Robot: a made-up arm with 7 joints.
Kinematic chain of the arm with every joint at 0, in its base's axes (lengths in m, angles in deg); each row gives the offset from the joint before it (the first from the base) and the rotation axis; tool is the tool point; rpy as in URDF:
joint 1: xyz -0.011 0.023 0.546 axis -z
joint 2: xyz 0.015 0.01 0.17 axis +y
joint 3: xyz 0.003 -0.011 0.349 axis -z
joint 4: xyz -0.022 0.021 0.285 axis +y
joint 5: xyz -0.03 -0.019 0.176 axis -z
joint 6: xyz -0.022 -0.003 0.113 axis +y
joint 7: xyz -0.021 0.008 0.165 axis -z
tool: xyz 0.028 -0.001 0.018 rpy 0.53 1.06 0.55
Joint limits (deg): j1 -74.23..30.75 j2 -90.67..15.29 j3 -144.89..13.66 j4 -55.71..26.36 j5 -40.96..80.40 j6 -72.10..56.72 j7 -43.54..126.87
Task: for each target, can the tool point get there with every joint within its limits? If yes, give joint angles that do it. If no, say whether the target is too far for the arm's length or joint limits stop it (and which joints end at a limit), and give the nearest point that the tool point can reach.
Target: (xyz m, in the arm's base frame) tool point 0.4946 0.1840 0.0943
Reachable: no: joint limits stop it (at a limit: joint 1, joint 2, joint 4, joint 6, joint 7) | nearest point 0.0570 -0.6110 0.3755 | short by 0.950 m
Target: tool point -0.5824 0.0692 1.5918
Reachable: yes | joints 21.33 -18.25 -29.52 -31.84 65.87 12.96 72.78
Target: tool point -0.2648 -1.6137 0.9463
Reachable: no: too far | nearest point -0.2053 -1.0472 0.8684 | short by 0.575 m
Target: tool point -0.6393 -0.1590 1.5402
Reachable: yes | joints -18.32 -30.76 -12.65 10.29 19.52 -59.49 11.95
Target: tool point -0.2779 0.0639 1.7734
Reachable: yes | joints -2.60 -14.67 -81.43 9.98 -17.02 13.02 -0.74
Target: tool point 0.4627 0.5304 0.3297
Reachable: no: joint limits stop it (at a limit: joint 2, joint 3, joint 4, joint 6, joint 7) | nearest point 0.3728 0.4341 1.2132 | short by 0.893 m
